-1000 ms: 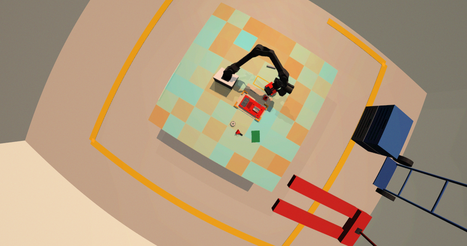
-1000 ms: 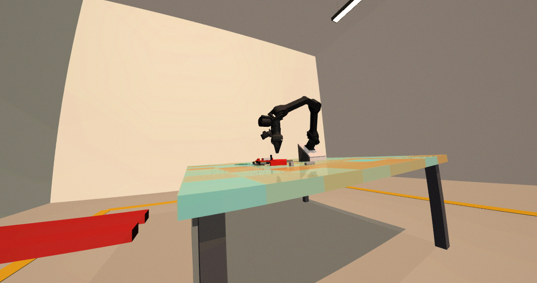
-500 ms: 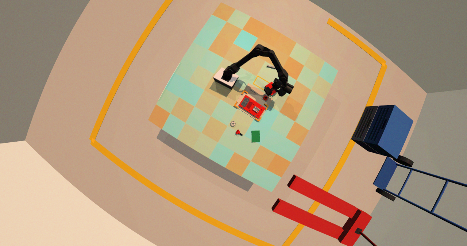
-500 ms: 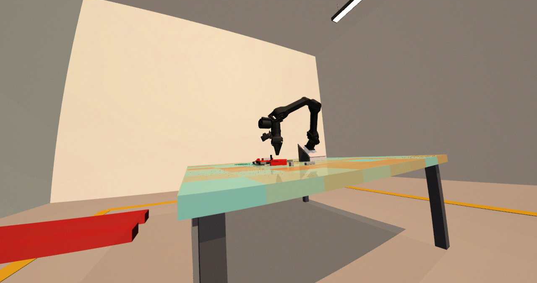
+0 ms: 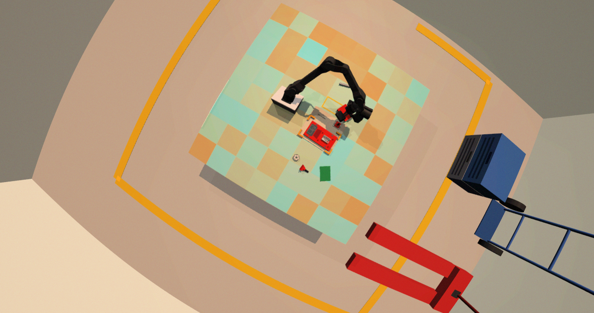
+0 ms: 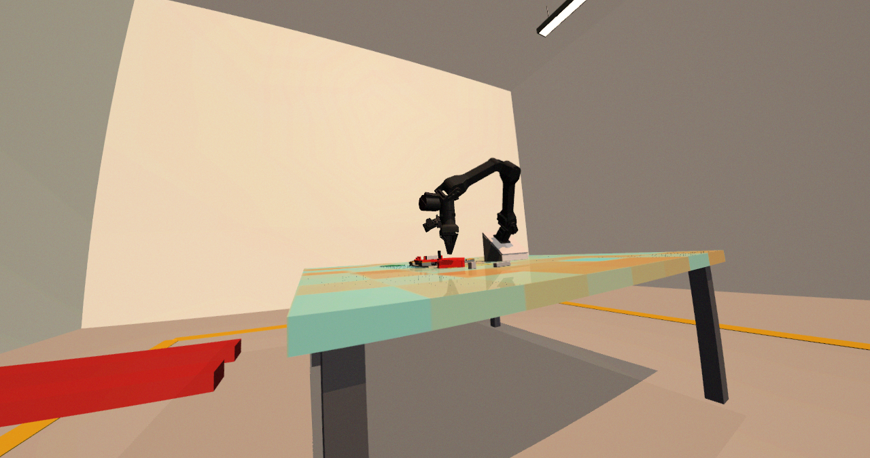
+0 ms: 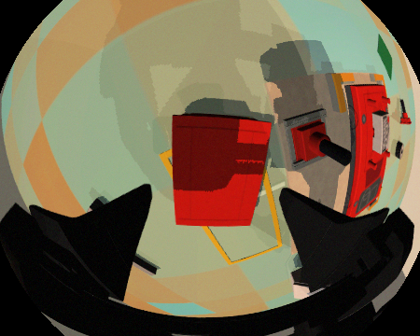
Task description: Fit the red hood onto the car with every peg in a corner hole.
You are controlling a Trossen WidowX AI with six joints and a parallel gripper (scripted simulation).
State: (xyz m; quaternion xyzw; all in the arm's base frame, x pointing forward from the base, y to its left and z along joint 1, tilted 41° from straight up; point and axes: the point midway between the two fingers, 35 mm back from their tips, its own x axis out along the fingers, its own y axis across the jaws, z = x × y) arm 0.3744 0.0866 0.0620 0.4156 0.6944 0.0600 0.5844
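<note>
Right now my gripper tip is 3 cm above the red hood. The rest, counted from my gripper tip: green square (5 cm ahead, 42 cm to the right, 4 cm below).
</note>
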